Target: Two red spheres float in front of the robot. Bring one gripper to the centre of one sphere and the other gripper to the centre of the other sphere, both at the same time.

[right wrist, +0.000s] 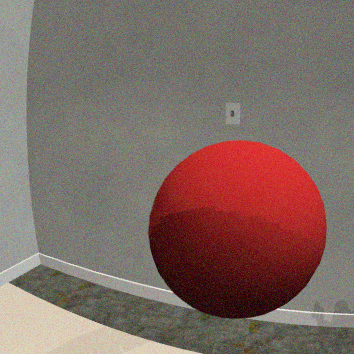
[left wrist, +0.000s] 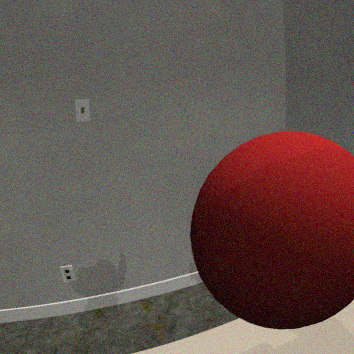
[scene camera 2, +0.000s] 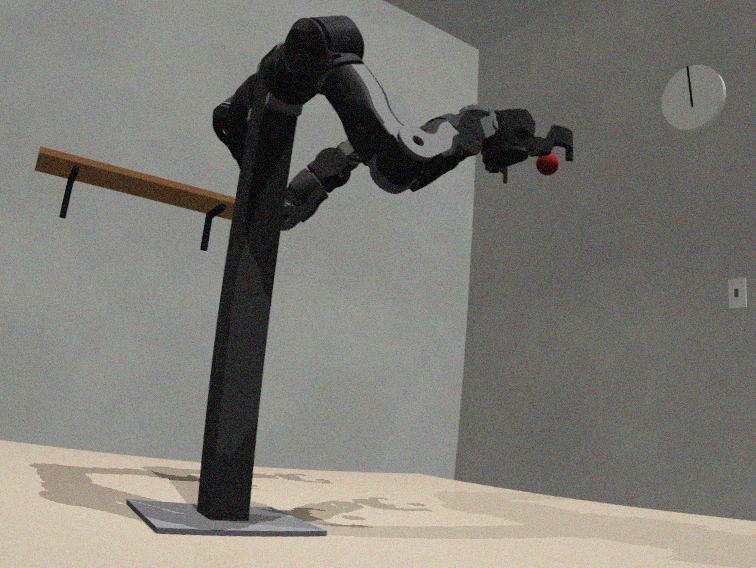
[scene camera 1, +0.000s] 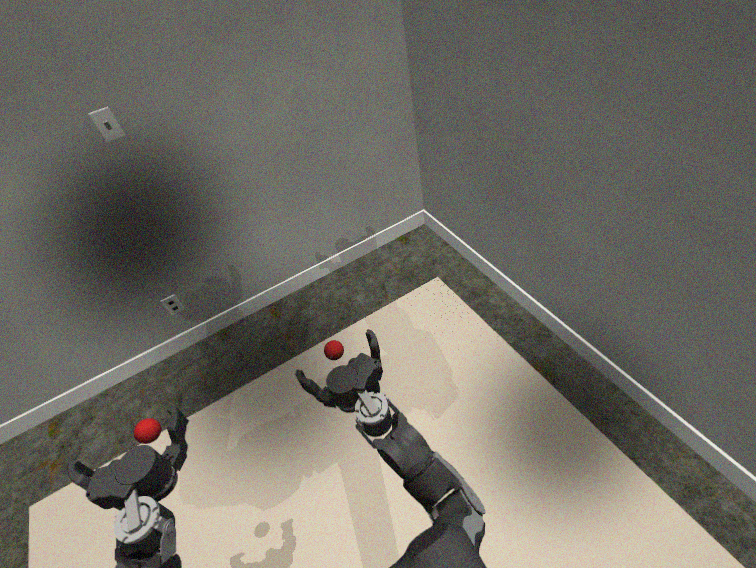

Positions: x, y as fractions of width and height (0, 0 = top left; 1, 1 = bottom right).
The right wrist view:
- red sphere: 0.67, 0.65
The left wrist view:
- red sphere: 0.75, 0.65
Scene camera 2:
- my right gripper: 0.71, 0.28
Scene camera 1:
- my left gripper: 0.18, 0.77
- my right gripper: 0.44, 0.63
